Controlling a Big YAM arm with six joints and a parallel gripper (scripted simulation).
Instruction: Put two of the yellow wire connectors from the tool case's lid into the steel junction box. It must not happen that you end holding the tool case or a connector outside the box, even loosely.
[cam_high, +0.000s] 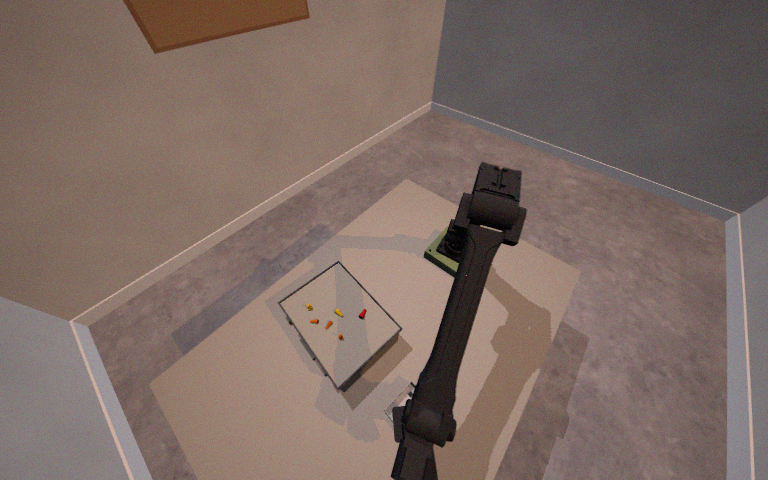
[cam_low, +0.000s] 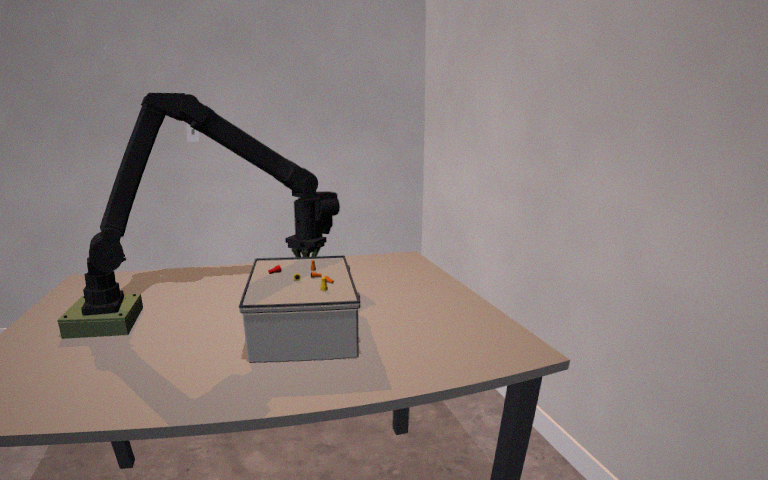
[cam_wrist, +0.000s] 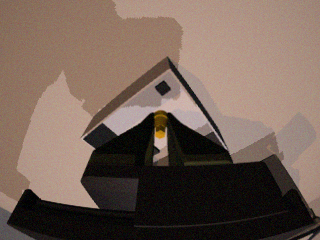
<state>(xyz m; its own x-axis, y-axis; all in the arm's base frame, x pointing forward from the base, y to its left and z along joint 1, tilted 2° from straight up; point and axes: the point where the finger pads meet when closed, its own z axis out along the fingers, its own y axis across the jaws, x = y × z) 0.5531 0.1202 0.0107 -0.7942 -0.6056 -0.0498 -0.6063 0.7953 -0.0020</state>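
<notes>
The orange connector lies 35 cm to the right of my hand, 9 cm above it and 5 cm behind it. Also, from my hand: grey tool case: 31 cm to the right, 10 cm behind, 5 cm above; red wire connector: 25 cm to the right, 14 cm behind, 9 cm above.
</notes>
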